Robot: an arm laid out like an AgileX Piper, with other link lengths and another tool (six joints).
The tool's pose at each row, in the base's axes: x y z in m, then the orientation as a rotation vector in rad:
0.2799 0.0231 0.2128 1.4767 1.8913 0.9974
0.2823 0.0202 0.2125 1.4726 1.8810 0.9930
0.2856 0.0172 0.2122 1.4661 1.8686 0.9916
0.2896 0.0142 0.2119 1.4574 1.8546 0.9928
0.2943 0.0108 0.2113 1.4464 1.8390 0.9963
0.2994 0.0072 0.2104 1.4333 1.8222 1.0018
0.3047 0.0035 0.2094 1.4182 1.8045 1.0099
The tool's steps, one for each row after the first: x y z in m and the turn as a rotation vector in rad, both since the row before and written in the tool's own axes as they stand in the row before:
-0.0034 0.0008 0.0014 -0.0066 -0.0094 -0.0024
-0.0037 0.0012 0.0021 -0.0100 -0.0090 -0.0027
-0.0039 0.0016 0.0027 -0.0129 -0.0084 -0.0030
-0.0044 0.0016 0.0034 -0.0158 -0.0081 -0.0035
-0.0047 0.0015 0.0039 -0.0182 -0.0076 -0.0040
-0.0048 0.0014 0.0042 -0.0207 -0.0065 -0.0043

